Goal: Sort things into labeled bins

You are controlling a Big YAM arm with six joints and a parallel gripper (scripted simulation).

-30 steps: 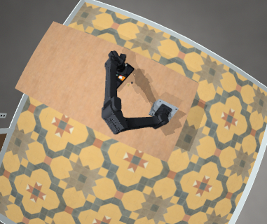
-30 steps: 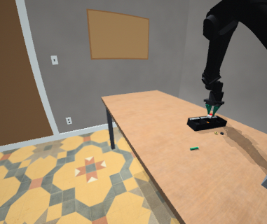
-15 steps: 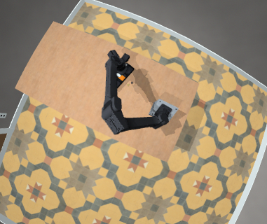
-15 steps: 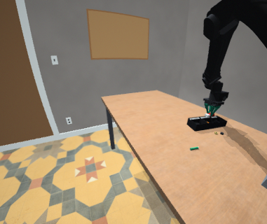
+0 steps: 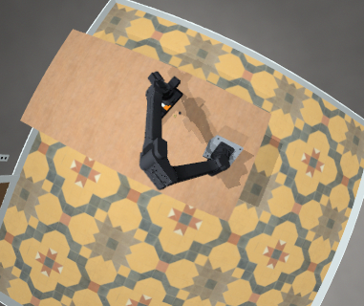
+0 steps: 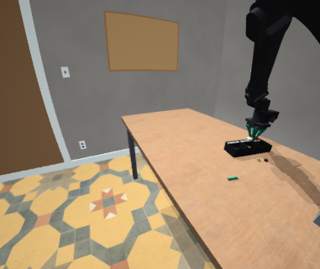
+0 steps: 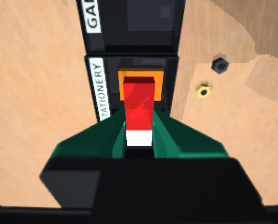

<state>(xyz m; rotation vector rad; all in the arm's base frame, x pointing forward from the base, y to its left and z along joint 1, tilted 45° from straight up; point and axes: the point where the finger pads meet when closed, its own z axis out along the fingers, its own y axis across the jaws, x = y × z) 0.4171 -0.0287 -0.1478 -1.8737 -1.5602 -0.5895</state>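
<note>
Now: the orange block 70 mm below my hand. From my hand the other things lie so: black nut: 100 mm behind, 80 mm below; then green battery: 260 mm to the left, 110 mm behind, 70 mm below; then yellow nut: 80 mm below, 80 mm behind, 30 mm to the left.
</note>
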